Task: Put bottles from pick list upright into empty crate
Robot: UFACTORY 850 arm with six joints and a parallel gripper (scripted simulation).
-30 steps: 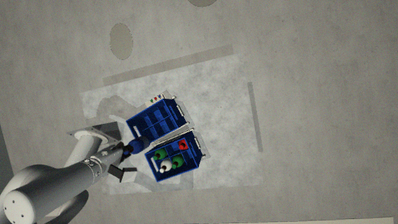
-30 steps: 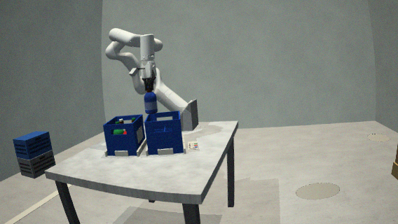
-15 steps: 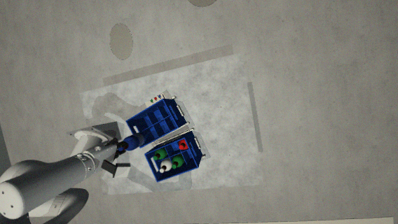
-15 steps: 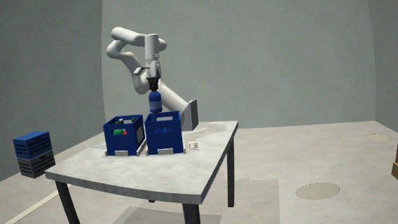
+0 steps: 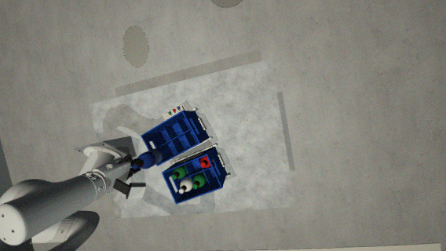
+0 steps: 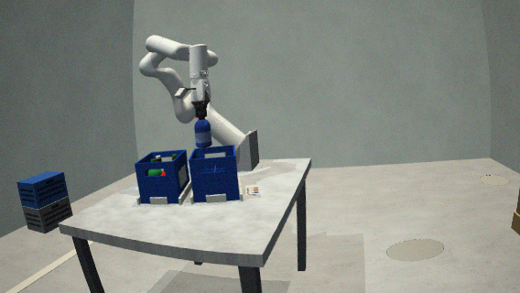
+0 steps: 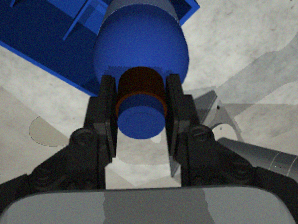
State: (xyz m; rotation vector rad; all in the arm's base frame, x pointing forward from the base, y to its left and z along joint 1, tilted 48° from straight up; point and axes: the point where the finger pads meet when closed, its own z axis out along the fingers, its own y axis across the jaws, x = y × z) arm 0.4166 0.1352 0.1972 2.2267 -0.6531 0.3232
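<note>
My gripper is now 7 cm above the blue-label bottle. Round my hand: red-label bottle 25 cm below, 21 cm ahead, 10 cm to the right; then green-label bottle 25 cm below, 14 cm to the right, 4 cm ahead; then white-label bottle 25 cm below, 22 cm to the right, 6 cm ahead.
</note>
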